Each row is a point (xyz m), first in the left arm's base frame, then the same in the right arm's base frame.
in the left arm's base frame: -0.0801 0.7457 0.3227
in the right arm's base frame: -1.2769 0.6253 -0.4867
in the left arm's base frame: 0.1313 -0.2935 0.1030
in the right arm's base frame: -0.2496 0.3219 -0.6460
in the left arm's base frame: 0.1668 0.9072 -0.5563
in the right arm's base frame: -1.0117 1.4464 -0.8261
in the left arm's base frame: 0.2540 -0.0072 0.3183
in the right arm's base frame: -0.4995 0.3804 -0.3677
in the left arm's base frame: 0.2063 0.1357 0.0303
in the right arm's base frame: -0.5462 0.6379 -0.5605
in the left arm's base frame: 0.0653 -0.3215 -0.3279
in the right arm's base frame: -0.1171 0.5801 -0.9725
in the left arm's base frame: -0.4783 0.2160 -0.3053
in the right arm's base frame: -0.8189 0.5994 -1.2760
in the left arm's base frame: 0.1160 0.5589 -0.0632
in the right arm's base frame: -0.9072 0.8885 -0.6142
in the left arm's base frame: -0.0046 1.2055 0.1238
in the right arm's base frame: -1.5577 1.0469 -0.4750
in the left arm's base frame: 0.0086 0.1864 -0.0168
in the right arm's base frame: -0.6638 0.6064 -0.7309
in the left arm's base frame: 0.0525 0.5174 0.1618
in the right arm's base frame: -0.9751 0.6781 -0.5275
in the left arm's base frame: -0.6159 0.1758 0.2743
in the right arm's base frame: -1.0370 0.1052 -1.0216
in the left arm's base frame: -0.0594 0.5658 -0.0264
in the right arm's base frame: -1.0055 0.7847 -0.7224
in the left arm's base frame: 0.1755 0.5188 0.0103
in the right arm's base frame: -0.8705 0.8428 -0.5298
